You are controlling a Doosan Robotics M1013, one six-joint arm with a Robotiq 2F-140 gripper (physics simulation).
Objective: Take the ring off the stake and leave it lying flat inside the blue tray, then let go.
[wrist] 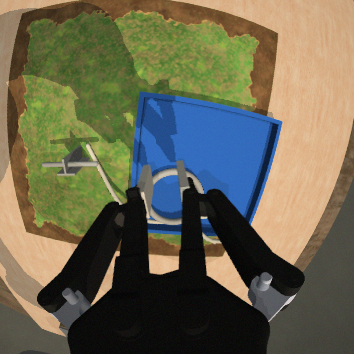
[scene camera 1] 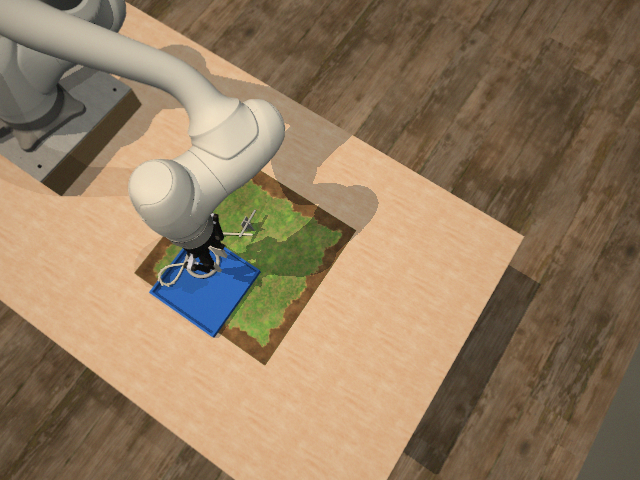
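Seen in the pictures: gripper, fingertip midpoint: [wrist: 164, 173] [scene camera 1: 219, 262]; arm's base, link origin: [scene camera 1: 37, 109].
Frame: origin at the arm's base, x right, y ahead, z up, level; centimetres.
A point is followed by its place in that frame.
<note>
A pale ring [scene camera 1: 199, 275] @(x -0.1, y 59.5, z -7.1 cm) [wrist: 167, 171] @(x -5.0, y 60.6, z -7.4 cm) appears to lie flat inside the blue tray [scene camera 1: 211, 299] @(x 1.8, y 65.6, z -8.3 cm) [wrist: 215, 135] @(x -0.5, y 67.0, z -8.3 cm), near one side. My gripper [scene camera 1: 204, 262] [wrist: 164, 173] @(x -5.7, y 61.1, z -5.2 cm) is partly open over the ring. In the wrist view one fingertip is at the ring's left rim and the other shows over its inside; there is a clear gap between them. Their exact height above the ring cannot be told. The grey stake [scene camera 1: 247, 223] @(x -17.0, y 59.3, z -3.7 cm) [wrist: 80, 164] @(x -15.4, y 59.5, z -4.2 cm) stands tilted on the mat, apart from the ring. The fingers partly hide the ring.
A pale cord [scene camera 1: 236, 234] @(x -13.6, y 57.9, z -8.1 cm) [wrist: 104, 172] @(x -13.2, y 57.3, z -8.9 cm) runs from beside the stake towards the gripper. A pale cord loop [scene camera 1: 164, 283] @(x 7.1, y 55.1, z -6.5 cm) [wrist: 212, 241] @(x 4.9, y 52.5, z -5.7 cm) hangs over the tray's edge. The green-brown mat [scene camera 1: 289, 258] @(x -18.7, y 71.7, z -8.9 cm) [wrist: 190, 45] @(x -7.6, y 77.2, z -8.9 cm) lies partly under the tray, on a wooden table [scene camera 1: 361, 320] @(x -20.0, y 95.1, z -8.9 cm).
</note>
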